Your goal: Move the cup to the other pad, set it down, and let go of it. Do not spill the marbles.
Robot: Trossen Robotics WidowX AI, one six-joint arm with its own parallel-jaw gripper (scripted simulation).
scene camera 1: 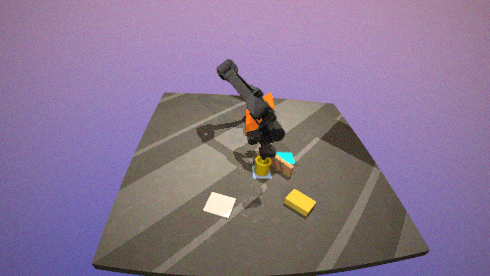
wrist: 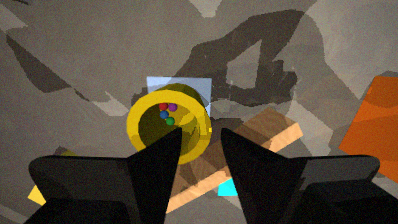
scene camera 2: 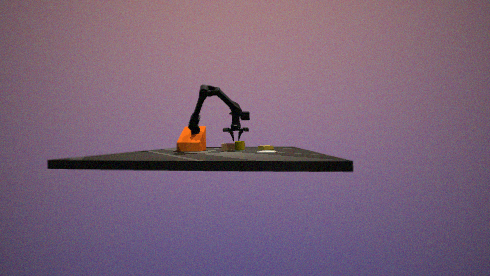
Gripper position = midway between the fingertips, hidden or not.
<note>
In view: the gripper (wrist: 201,132), a yellow cup (wrist: 145,126) and a wooden plank (wrist: 192,179).
</note>
